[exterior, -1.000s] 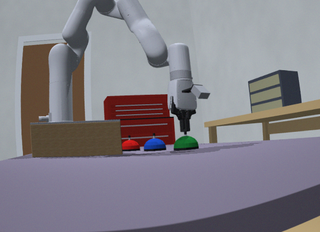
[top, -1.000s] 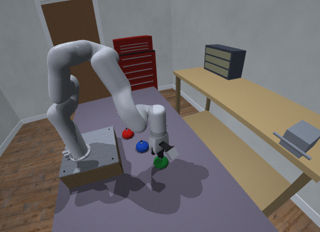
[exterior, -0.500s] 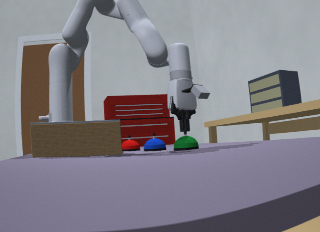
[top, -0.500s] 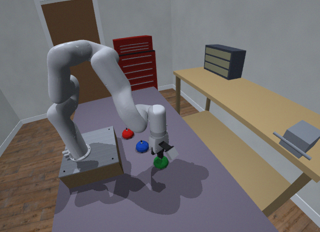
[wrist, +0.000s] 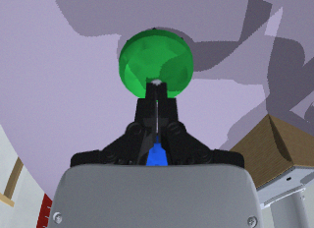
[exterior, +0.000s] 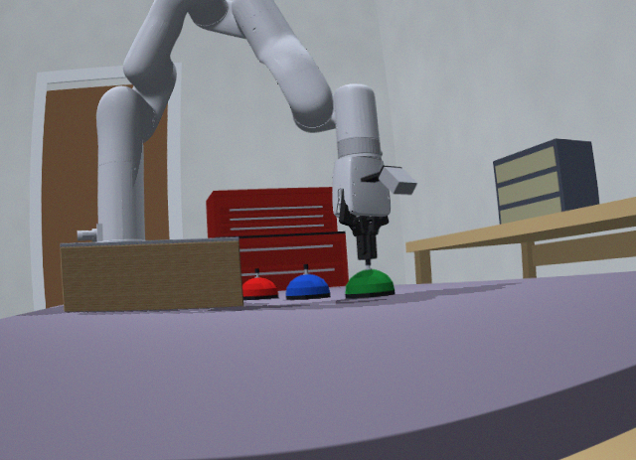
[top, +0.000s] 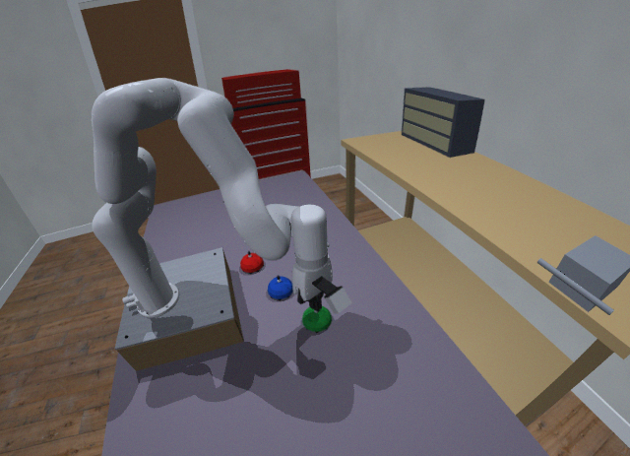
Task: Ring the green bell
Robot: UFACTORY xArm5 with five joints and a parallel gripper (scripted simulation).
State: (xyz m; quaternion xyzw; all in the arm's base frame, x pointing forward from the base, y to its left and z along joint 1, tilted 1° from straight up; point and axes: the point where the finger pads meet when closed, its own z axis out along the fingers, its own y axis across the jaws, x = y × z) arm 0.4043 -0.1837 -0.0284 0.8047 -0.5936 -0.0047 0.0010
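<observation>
Now: the green bell 50 mm below my hand. The rest, counted from my hand: blue bell 160 mm to the left, 50 mm behind, 40 mm below; red bell 320 mm to the left, 100 mm behind, 40 mm below.
</observation>
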